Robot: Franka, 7 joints.
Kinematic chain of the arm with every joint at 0, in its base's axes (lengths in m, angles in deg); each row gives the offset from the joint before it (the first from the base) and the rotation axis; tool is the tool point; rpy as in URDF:
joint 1: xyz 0 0 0.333 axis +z
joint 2: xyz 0 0 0 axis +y
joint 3: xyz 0 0 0.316 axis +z
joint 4: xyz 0.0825 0 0 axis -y
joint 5: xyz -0.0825 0 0.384 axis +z
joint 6: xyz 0 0 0 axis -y
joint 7: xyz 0.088 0 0 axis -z
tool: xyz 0 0 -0.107 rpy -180 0 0
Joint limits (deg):
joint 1: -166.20..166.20
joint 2: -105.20..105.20
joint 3: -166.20..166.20
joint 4: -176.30..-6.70
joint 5: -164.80..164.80
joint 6: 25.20..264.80
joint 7: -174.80..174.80
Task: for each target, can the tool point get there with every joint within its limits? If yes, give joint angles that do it. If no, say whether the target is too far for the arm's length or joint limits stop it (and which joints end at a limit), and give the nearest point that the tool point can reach.
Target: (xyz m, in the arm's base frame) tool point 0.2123 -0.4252 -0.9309
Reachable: no: too far | nearest point 0.1673 -0.3351 -0.3529 | short by 0.587 m
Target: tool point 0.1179 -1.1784 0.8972
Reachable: no: too far | nearest point 0.0771 -0.7706 0.7020 | short by 0.454 m
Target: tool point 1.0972 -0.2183 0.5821
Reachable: no: too far | nearest point 0.8213 -0.1634 0.5195 | short by 0.288 m
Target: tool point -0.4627 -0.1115 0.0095
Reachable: yes | joints -51.67 -77.86 -124.32 -129.67 34.48 182.34 -54.73
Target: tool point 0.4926 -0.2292 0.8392
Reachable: yes | joints -138.94 11.02 127.38 -86.44 64.69 165.20 109.83
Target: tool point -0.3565 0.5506 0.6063
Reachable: yes | joints -39.21 -84.58 24.97 -27.49 41.88 50.65 114.68
